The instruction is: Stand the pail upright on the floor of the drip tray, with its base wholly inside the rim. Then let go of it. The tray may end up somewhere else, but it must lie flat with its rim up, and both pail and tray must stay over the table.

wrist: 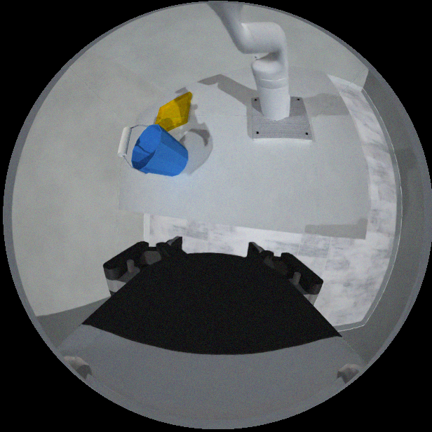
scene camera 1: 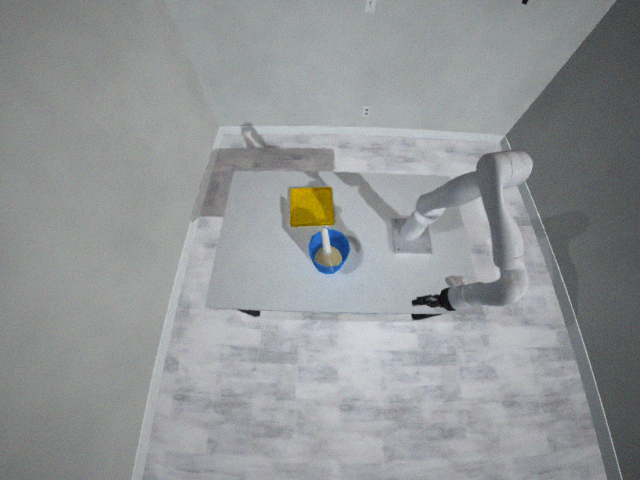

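The blue pail stands upright on the table, apart from my gripper. Its wire handle with a white grip shows over the opening in the scene view. The yellow drip tray lies flat, rim up, behind the pail in the scene view. The pail stands close to its near edge, outside it; a gap is hard to judge. My gripper is open and empty, far right of the pail, by the near table edge in the scene view.
The white table carries the pail and tray. The arm's base plate is fixed to it, right of both in the scene view. The arm bends out past the right side. A wall stands beyond the table's far edge.
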